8 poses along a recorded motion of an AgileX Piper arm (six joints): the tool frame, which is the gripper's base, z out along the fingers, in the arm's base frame.
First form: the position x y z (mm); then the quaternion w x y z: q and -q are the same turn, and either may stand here.
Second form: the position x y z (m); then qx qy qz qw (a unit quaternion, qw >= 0). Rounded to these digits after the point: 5 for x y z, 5 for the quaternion.
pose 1, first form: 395.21, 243.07, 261.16, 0.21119, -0.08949, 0.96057, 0.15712
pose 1, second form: 0.39521, 0.24307, 0.26116, -0.08949, 0.96057, 0.15712, 0.21119
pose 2, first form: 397.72, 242.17, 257.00, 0.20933, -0.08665, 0.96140, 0.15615
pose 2, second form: 0.39772, 0.24217, 0.25700, -0.08665, 0.96140, 0.15615, 0.20933
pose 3, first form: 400.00, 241.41, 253.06, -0.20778, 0.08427, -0.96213, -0.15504
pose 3, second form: 0.40000, 0.24141, 0.25306, -0.08427, 0.96213, 0.15504, 0.20778
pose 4, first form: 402.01, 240.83, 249.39, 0.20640, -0.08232, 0.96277, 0.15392
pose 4, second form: 0.40201, 0.24083, 0.24939, -0.08232, 0.96277, 0.15392, 0.20640
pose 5, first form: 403.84, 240.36, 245.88, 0.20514, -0.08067, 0.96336, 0.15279
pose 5, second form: 0.40384, 0.24036, 0.24588, -0.08067, 0.96336, 0.15279, 0.20514
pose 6, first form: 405.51, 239.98, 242.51, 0.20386, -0.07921, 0.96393, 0.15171
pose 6, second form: 0.40551, 0.23998, 0.24251, -0.07921, 0.96393, 0.15171, 0.20386
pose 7, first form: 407.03, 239.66, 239.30, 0.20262, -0.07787, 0.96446, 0.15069
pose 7, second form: 0.40703, 0.23966, 0.23930, -0.07787, 0.96446, 0.15069, 0.20262
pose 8, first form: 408.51, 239.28, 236.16, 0.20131, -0.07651, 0.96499, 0.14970
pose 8, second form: 0.40851, 0.23928, 0.23616, -0.07651, 0.96499, 0.14970, 0.20131
